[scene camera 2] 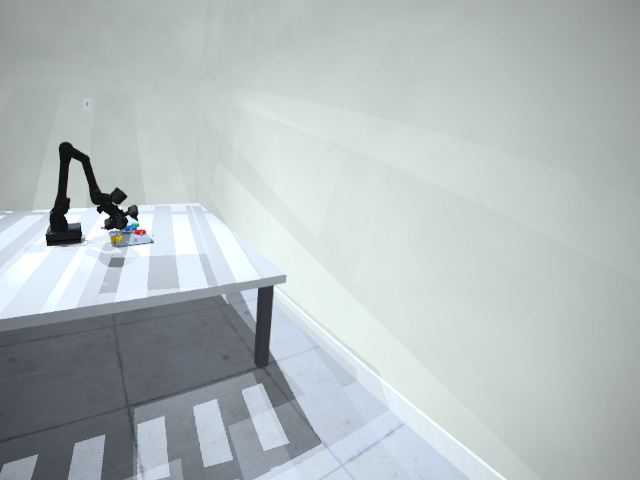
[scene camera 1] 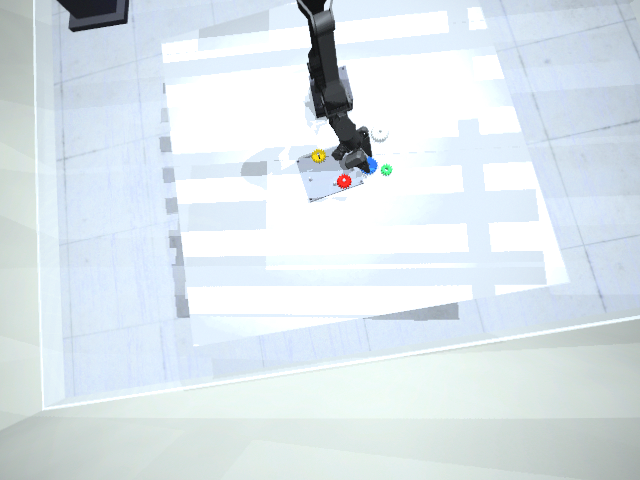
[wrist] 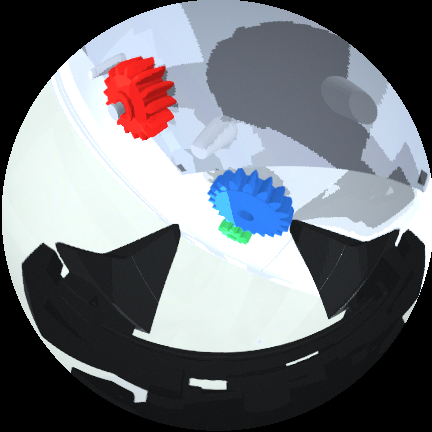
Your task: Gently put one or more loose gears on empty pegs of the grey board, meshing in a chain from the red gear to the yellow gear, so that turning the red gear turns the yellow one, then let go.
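Seen in the pictures: gripper, between the fingertips: [scene camera 2: 130, 224] [scene camera 1: 370, 164] [wrist: 236, 227]; arm's base, origin of its link: [scene camera 2: 59, 229].
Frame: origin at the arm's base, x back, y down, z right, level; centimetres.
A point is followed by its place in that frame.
The grey board [scene camera 1: 321, 190] @(x -38.5, y 4.8, z 2.7 cm) [scene camera 2: 135, 241] [wrist: 192, 82] carries the red gear [scene camera 1: 344, 181] @(x -36.5, y 3.0, z -5.8 cm) [scene camera 2: 140, 231] @(x -36.1, y 3.3, z -4.4 cm) [wrist: 145, 97] on a peg and the yellow gear [scene camera 1: 318, 156] @(x -26.2, y 3.0, z 3.1 cm) [scene camera 2: 116, 238] @(x -25.5, y 3.4, z 5.1 cm) near its opposite edge. Bare pegs show in the wrist view, one [wrist: 212, 139] @(x -31.0, y 3.2, z -8.7 cm) near the board's corner and another [wrist: 350, 100] in shadow. The loose blue gear [scene camera 1: 371, 165] @(x -30.9, y 3.9, z -15.8 cm) [scene camera 2: 130, 227] @(x -30.7, y 3.9, z -13.7 cm) [wrist: 257, 202] @(x -29.6, y 3.9, z -12.8 cm) lies flat just off the board. The small green gear [scene camera 1: 386, 169] @(x -32.1, y 4.6, z -21.2 cm) [scene camera 2: 135, 224] @(x -32.9, y 4.1, z -19.8 cm) [wrist: 235, 232] @(x -32.1, y 4.1, z -19.8 cm) and the white gear [scene camera 1: 379, 134] @(x -19.2, y 4.0, z -19.5 cm) lie beyond it. My gripper [scene camera 1: 353, 163] [scene camera 2: 124, 221] @(x -30.9, y 3.0, z -15.3 cm) [wrist: 236, 227] @(x -30.9, y 3.0, z -15.3 cm) is open and empty, above the board's edge near the blue gear.
The white table [scene camera 1: 232, 299] @(x -77.1, y 5.6, z 37.2 cm) [scene camera 2: 227, 273] @(x -70.0, y 5.6, z 46.7 cm) bears the board, the gears and the arm's base [scene camera 2: 64, 234] @(x -3.1, y 0.9, z 4.4 cm). The arm reaches over the table from the base side and hides part of the board in scene camera 1. A wall [scene camera 2: 413, 180] rises beyond the table's end.
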